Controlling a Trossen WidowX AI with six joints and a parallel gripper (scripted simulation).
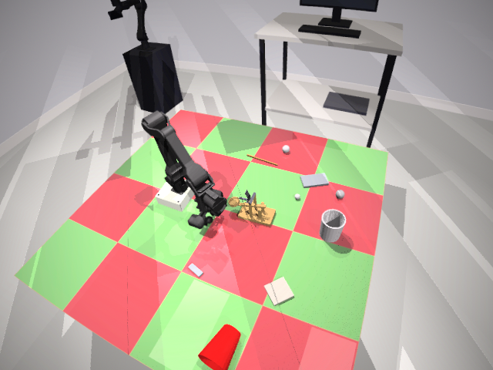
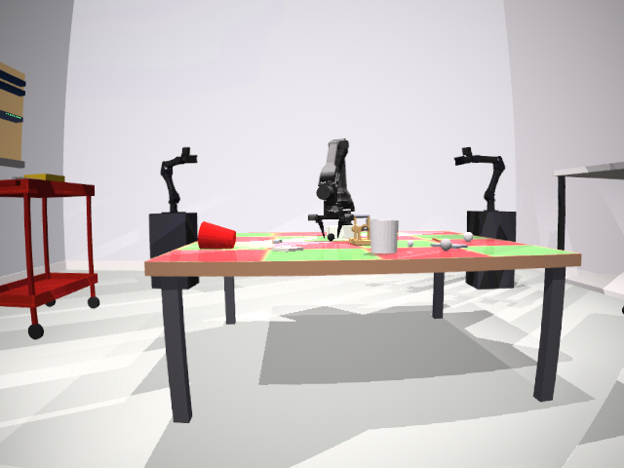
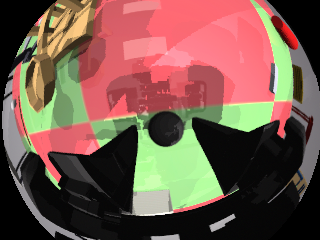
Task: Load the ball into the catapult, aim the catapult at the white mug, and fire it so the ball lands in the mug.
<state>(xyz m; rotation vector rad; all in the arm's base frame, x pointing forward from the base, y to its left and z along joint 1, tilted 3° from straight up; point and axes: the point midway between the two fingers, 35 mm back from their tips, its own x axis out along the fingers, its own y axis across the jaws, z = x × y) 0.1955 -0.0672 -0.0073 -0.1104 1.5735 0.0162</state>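
Now: gripper tip 12 cm short of the wooden catapult, 13 cm to the right of it and 4 cm below it. The rest, counted from my gripper tip: small grey block (8 cm ahead, 21 cm to the right); small white ball (28 cm ahead, 28 cm to the left); dark ball (1 cm above).
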